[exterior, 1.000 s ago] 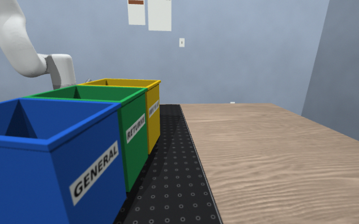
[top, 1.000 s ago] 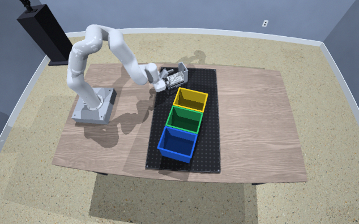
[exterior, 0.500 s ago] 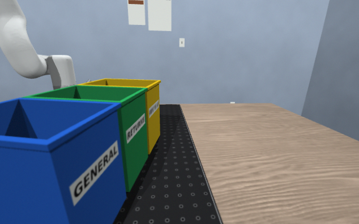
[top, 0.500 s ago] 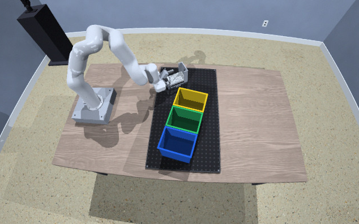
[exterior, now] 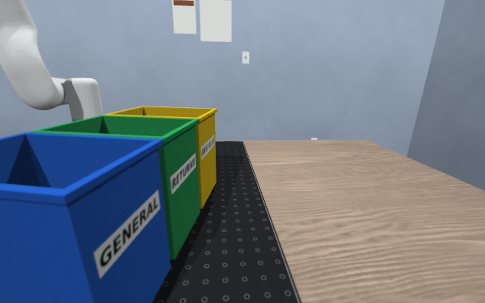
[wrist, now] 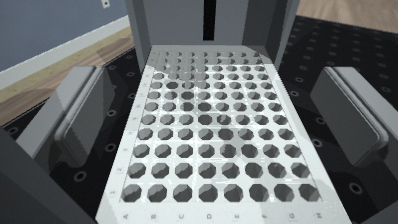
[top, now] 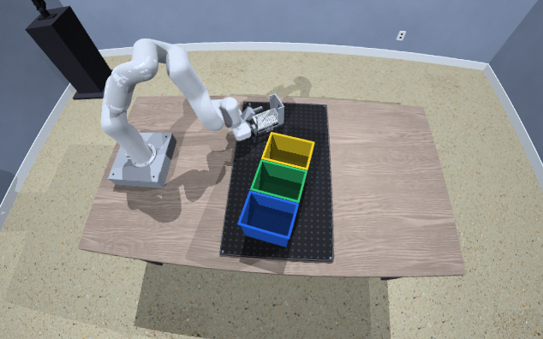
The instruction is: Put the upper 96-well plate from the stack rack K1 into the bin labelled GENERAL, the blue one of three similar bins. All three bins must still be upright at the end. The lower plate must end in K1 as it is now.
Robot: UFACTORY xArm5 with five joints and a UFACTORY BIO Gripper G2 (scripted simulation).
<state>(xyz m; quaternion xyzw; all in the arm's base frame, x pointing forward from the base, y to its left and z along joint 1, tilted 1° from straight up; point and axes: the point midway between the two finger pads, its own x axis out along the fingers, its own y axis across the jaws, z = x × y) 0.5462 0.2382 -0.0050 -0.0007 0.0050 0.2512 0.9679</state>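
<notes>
My gripper is now 2 cm short of the white 96-well plate, 1 cm to the right of it and 2 cm above it. From my hand the other things lie so: yellow bin 12 cm ahead, 26 cm to the right, 3 cm above; then green returns bin 10 cm ahead, 39 cm to the right, 3 cm above; then dark plate 2 cm ahead, 1 cm to the left, 3 cm below.
</notes>
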